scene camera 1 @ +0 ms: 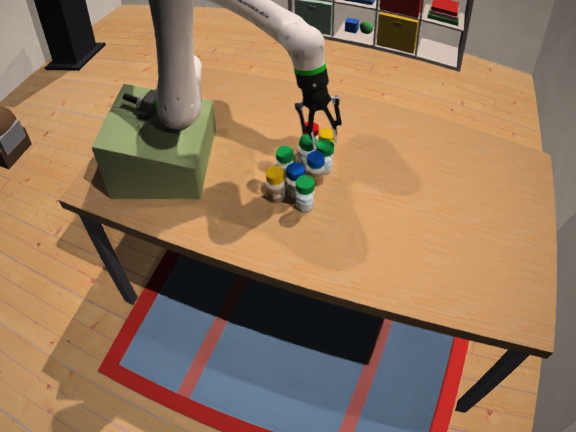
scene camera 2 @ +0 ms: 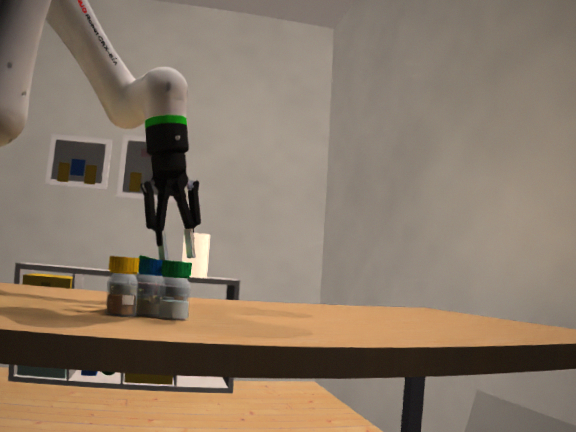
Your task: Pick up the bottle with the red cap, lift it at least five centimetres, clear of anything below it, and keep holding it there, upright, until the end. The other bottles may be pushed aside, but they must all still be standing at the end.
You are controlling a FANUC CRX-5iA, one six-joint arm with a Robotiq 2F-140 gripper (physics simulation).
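Places are measured from the arm's base along level axes (x ahead, y left, z up), in centimetres.
Where they show: gripper, fingertip midpoint: (scene camera 1: 325,144) (scene camera 2: 177,260).
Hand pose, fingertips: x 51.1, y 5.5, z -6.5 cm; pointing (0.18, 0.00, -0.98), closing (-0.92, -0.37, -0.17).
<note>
Each offset is from my fingertips to the top centre of the thing. Level surfaces: height alone.
The bottle with the red cap {dx -6.7, dy +7.9, dz -0.4 cm} (scene camera 1: 315,129) stands at the back of a tight group in scene camera 1. Its cap shows partly behind a finger, and its body is hidden. It does not show in scene camera 2. My gripper (scene camera 1: 324,140) (scene camera 2: 176,256) points down, partly open and empty, with its fingertips around cap height over the back of the group. A yellow-capped bottle {dx -0.8, dy +6.0, dz -0.4 cm} (scene camera 1: 326,135) is right of the red cap, behind the fingers. Green-capped bottles {dx -6.6, dy +1.0, dz +0.4 cm} (scene camera 1: 306,142) {dx +0.0, dy +0.2, dz -0.4 cm} (scene camera 1: 325,148) stand just in front. Exact finger clearance from the red cap cannot be told.
Toward the front stand blue-capped bottles {dx -1.6, dy -6.0, dz -0.4 cm} (scene camera 1: 315,161) {dx -6.2, dy -12.7, dz -0.4 cm} (scene camera 1: 295,172), green-capped bottles {dx -11.4, dy -6.3, dz -0.4 cm} (scene camera 1: 284,155) {dx -2.2, dy -17.2, dz -0.4 cm} (scene camera 1: 305,185) and a yellow-capped bottle {dx -11.7, dy -15.8, dz -0.4 cm} (scene camera 1: 275,176) (scene camera 2: 123,265), all upright on the wooden table {dz -10.9 cm} (scene camera 1: 450,225) (scene camera 2: 375,330). The green robot base (scene camera 1: 150,170) is to the left.
</note>
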